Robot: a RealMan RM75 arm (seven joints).
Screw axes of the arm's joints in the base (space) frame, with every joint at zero. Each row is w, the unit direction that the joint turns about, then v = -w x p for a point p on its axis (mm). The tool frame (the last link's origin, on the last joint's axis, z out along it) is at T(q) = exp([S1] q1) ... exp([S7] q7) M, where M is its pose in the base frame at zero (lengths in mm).
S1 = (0, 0, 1, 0.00, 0.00, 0.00)
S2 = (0, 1, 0, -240.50, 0.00, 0.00)
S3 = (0, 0, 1, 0.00, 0.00, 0.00)
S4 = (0, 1, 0, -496.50, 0.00, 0.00)
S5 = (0, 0, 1, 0.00, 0.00, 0.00)
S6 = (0, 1, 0, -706.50, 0.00, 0.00)
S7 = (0, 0, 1, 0.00, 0.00, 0.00)
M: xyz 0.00 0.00 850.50 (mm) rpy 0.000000 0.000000 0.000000 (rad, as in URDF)
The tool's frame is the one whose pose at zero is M.
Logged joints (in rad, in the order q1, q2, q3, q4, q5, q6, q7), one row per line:
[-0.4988, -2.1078, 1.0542, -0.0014, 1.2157, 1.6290, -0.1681]
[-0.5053, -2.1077, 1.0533, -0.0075, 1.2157, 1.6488, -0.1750]
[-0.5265, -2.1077, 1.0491, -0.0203, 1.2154, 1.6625, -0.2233]
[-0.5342, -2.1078, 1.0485, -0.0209, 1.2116, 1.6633, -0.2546]
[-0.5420, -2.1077, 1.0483, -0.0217, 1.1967, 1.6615, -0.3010]
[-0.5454, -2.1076, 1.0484, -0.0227, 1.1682, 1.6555, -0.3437]
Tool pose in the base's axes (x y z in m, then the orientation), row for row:
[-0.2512, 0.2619, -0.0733, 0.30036, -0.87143, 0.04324, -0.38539]
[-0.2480, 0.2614, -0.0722, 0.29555, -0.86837, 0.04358, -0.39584]
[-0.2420, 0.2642, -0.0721, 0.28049, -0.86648, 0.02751, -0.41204]
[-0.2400, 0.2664, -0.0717, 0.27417, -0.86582, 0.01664, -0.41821]
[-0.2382, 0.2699, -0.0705, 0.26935, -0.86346, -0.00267, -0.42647]
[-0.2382, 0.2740, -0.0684, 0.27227, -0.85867, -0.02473, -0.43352]
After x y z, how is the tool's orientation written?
As a quaternion, w x y z.
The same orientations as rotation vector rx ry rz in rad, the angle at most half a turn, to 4 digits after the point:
[-2.3128, 0.1148, -1.0228]
[-2.3102, 0.1159, -1.0531]
[-2.3227, 0.0737, -1.1045]
[-2.3284, 0.0447, -1.1246]
[-2.3277, -0.0072, -1.1497]
[-2.3114, -0.0666, -1.1669]

